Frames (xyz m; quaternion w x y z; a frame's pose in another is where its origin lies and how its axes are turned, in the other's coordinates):
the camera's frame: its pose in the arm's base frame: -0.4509 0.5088 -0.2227 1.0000 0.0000 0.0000 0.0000
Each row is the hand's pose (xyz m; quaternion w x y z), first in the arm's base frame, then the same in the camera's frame.
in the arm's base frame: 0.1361 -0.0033 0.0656 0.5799 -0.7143 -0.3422 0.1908
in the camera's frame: 0.5870 -0.5121 0.2883 0.5799 -0.7143 -0.3422 0.1908
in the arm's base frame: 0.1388 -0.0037 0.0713 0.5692 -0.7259 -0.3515 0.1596
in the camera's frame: 0.5897 -0.5125 0.2940 0.5692 -0.7259 -0.3515 0.1596
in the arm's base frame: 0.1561 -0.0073 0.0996 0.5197 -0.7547 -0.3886 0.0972
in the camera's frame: 0.6070 -0.5161 0.3223 0.5197 -0.7547 -0.3886 0.0972
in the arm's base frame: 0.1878 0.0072 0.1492 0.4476 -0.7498 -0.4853 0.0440
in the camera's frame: 0.6387 -0.5016 0.3719 0.4476 -0.7498 -0.4853 0.0440
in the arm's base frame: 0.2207 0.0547 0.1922 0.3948 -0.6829 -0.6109 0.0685
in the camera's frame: 0.6716 -0.4541 0.4149 0.3948 -0.6829 -0.6109 0.0685
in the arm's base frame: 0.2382 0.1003 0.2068 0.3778 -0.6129 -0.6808 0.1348
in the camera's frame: 0.6891 -0.4085 0.4295 0.3778 -0.6129 -0.6808 0.1348
